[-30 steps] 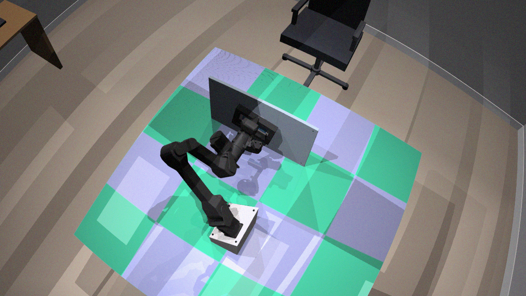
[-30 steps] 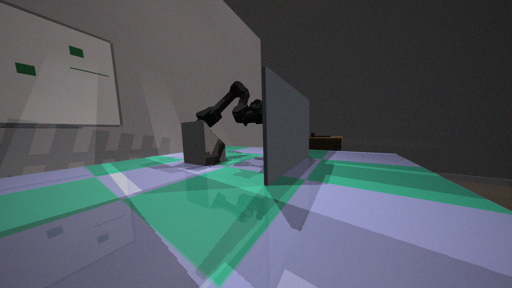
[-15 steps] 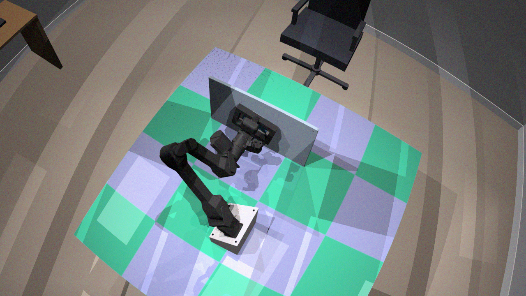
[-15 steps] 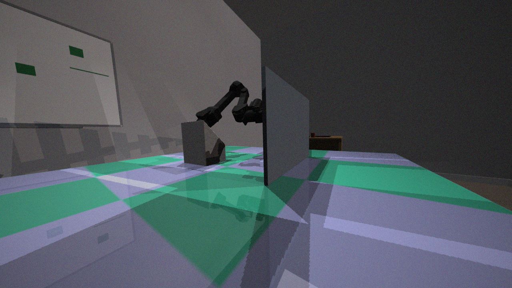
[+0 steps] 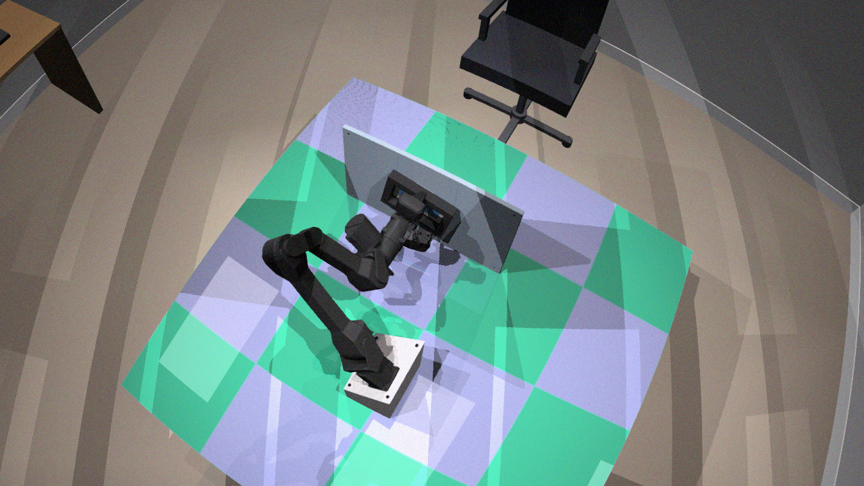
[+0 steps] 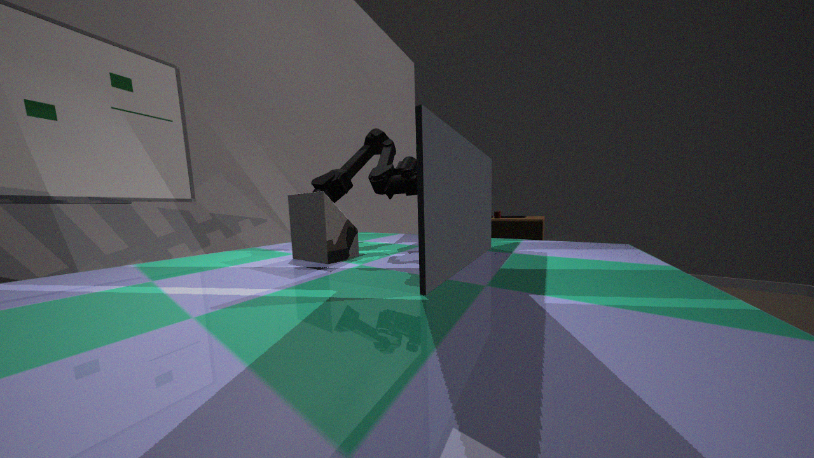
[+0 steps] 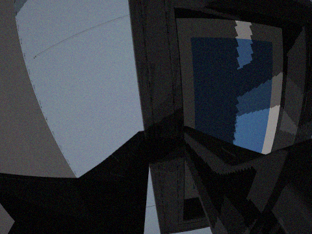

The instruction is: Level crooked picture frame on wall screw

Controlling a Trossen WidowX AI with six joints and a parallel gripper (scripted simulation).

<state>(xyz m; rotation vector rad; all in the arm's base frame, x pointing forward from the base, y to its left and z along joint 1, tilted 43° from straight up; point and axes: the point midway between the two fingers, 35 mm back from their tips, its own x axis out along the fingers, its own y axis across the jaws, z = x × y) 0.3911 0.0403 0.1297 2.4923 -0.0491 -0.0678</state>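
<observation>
The picture frame is 10 mm ahead of my gripper tip, 10 mm to the left of it and 50 mm below it. From my gripper tip the other things lie so: wall panel (20 mm ahead, 70 mm below).
</observation>
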